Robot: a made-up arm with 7 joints.
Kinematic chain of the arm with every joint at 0, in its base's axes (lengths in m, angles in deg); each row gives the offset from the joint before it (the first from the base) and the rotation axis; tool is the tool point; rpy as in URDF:
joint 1: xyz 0 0 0 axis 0.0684 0.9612 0.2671
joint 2: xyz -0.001 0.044 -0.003 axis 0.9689 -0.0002 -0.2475
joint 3: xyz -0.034 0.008 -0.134 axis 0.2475 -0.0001 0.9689
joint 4: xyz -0.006 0 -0.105 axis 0.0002 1 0
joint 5: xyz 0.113 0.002 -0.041 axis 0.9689 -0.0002 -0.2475
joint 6: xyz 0.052 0 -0.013 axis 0.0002 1 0
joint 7: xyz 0.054 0 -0.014 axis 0.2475 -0.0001 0.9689
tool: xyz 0 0 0 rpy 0 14.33 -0.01
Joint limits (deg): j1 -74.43..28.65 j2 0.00..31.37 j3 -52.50..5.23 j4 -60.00..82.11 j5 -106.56..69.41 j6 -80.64..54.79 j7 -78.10..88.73
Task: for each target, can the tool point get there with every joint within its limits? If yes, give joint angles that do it. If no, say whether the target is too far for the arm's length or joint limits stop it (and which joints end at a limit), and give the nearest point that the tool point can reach.
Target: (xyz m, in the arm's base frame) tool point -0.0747 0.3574 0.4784
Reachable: no: too far | nearest point 0.1334 0.0908 0.1125 | short by 0.498 m
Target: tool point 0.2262 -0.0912 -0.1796
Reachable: yes | joints -28.72 11.30 -43.99 -11.98 -76.10 -20.06 -56.18
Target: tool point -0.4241 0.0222 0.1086
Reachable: no: joint limits stop it (at a limit: joint 1, joint 2, joint 3, joint 4, joint 6) | nearest point -0.0619 -0.0008 -0.1036 | short by 0.420 m
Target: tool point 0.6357 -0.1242 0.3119
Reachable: no: too far | nearest point 0.3877 -0.0276 0.0561 | short by 0.369 m
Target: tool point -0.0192 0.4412 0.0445
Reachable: no: joint limits stop it (at a limit: joint 1, joint 2, joint 3, joint 4, joint 6) | nearest point 0.0390 0.1665 -0.0937 | short by 0.313 m
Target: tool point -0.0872 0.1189 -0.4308
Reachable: yes | joints 17.99 11.81 -7.56 39.33 -12.35 33.63 15.66
